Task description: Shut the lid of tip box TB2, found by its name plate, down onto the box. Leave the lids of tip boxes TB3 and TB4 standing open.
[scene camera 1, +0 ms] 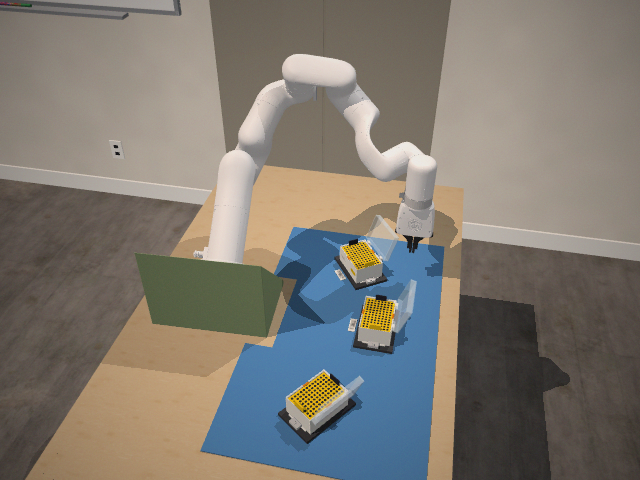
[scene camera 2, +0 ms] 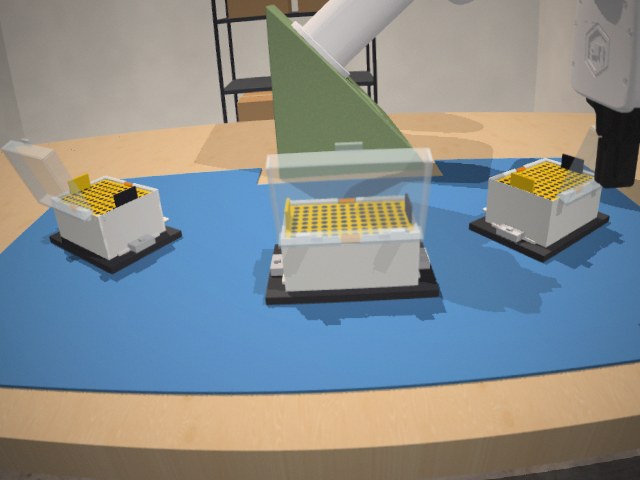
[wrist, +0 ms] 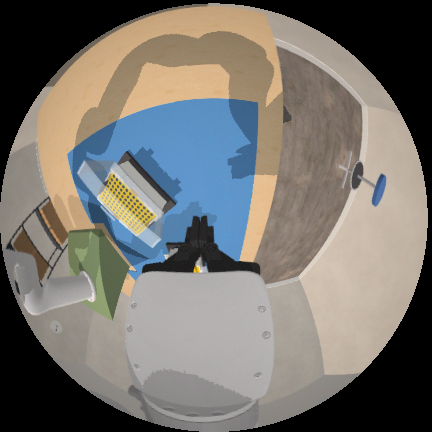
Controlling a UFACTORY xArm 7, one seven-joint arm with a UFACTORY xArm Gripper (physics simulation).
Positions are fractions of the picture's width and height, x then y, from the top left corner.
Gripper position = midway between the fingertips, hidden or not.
I see my gripper (scene camera 2: 0.96, 0.38), a lid (scene camera 2: 0.55, 0.41), a lid (scene camera 1: 0.55, 0.82), a lid (scene camera 2: 0.91, 0.38) and a blue mat (wrist: 0.47, 0.35).
My gripper shows as well in scene camera 1 (scene camera 1: 0.64, 0.52) and in the wrist view (wrist: 0.46, 0.52).
